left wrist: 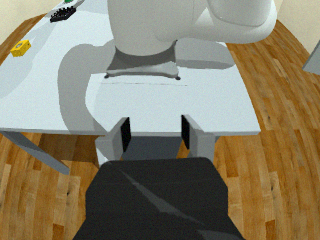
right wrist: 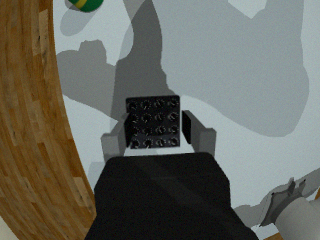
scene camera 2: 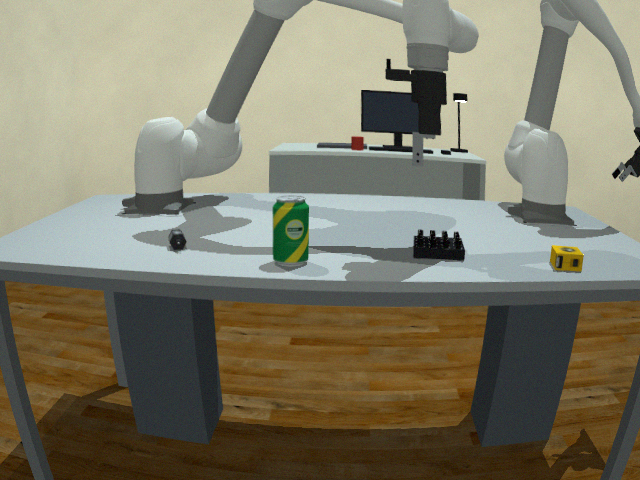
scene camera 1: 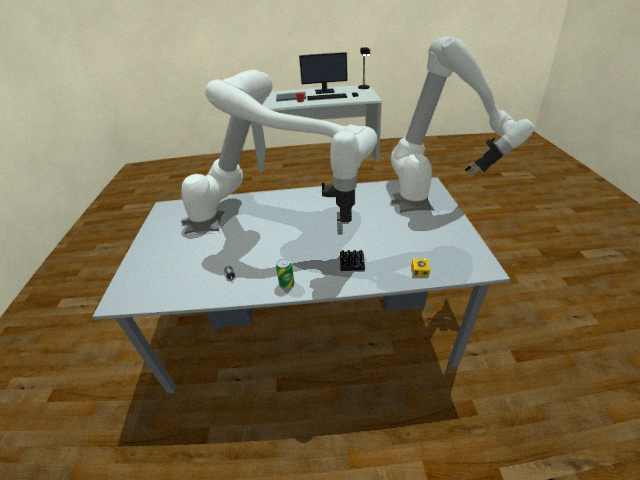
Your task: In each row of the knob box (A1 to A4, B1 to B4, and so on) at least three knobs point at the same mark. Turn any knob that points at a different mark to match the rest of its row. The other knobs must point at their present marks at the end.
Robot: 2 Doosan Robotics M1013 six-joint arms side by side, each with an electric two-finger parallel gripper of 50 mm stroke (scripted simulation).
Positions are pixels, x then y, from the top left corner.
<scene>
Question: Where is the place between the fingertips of the right gripper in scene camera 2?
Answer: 417,164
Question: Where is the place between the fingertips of the right gripper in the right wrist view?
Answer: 156,122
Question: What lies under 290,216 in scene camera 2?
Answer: A can.
</scene>
